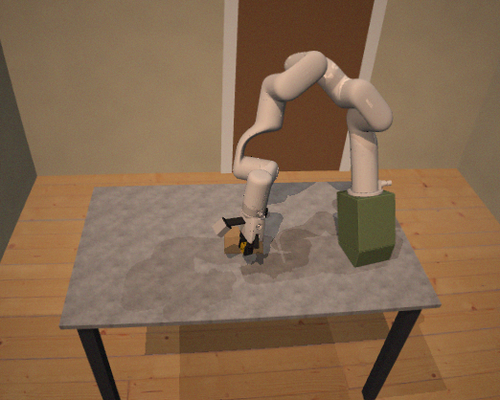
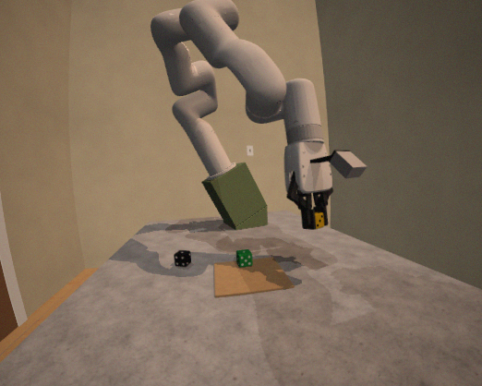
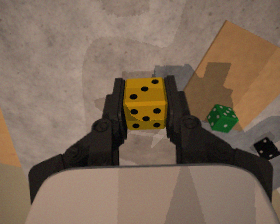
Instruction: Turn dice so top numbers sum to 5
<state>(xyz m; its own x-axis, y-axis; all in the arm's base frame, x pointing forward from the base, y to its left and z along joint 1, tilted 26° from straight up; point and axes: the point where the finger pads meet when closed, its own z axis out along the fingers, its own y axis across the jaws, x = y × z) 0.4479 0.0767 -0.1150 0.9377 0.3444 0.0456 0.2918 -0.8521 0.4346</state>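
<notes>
My hand is 10 mm above the yellow die. From my hand the other things lie so: tan mat 20 mm behind, 140 mm to the right, 110 mm below; green die 60 mm behind, 140 mm to the right, 90 mm below; black die 120 mm behind, 270 mm to the right, 90 mm below.
</notes>
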